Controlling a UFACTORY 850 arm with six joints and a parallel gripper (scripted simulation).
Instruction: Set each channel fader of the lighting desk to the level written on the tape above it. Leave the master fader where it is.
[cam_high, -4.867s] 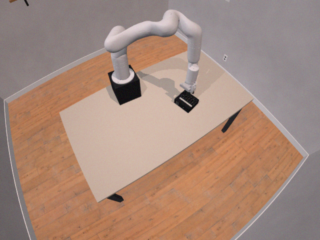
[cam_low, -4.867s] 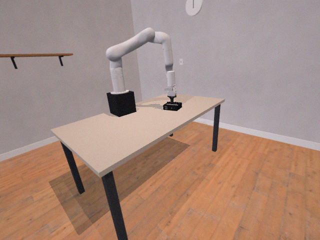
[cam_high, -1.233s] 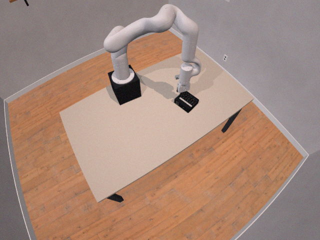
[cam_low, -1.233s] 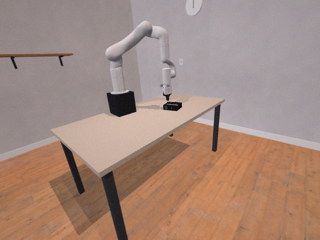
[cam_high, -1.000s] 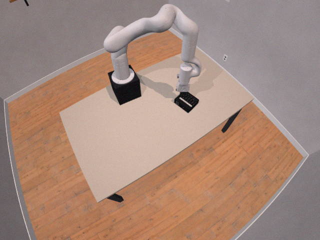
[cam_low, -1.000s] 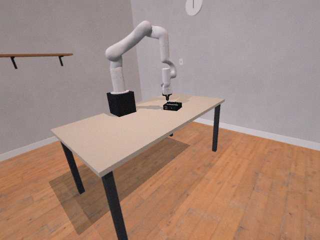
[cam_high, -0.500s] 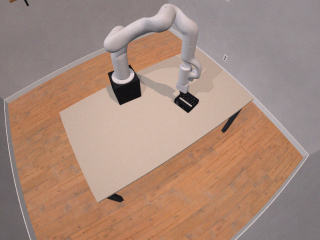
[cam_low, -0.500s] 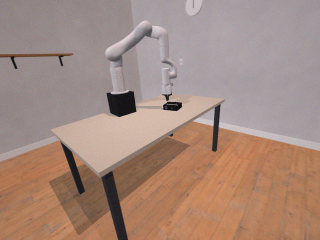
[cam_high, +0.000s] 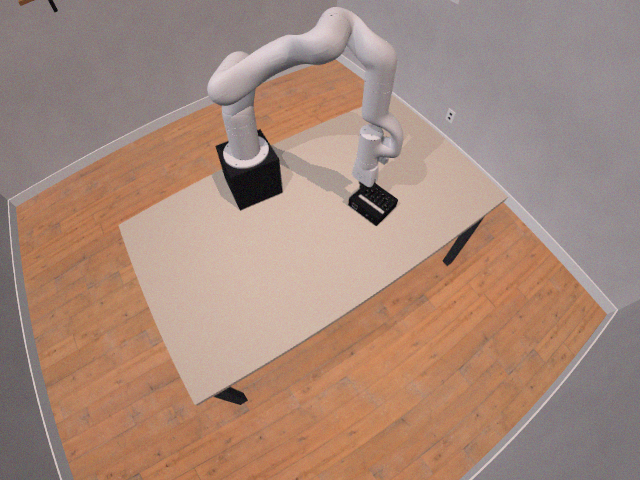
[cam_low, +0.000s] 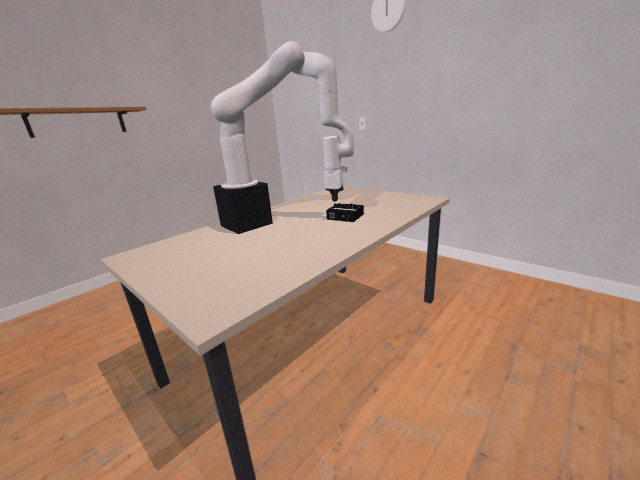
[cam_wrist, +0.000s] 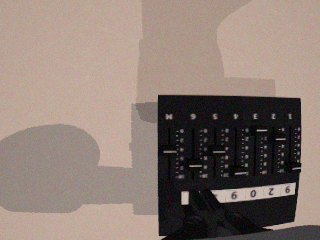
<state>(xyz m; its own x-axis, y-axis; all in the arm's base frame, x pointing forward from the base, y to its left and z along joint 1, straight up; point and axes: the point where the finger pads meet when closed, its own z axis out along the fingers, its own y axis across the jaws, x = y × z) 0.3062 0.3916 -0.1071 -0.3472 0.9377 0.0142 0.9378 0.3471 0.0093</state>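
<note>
My hand is 3 cm past the master fader, 3 cm to the right of it and 5 cm above it.
</note>
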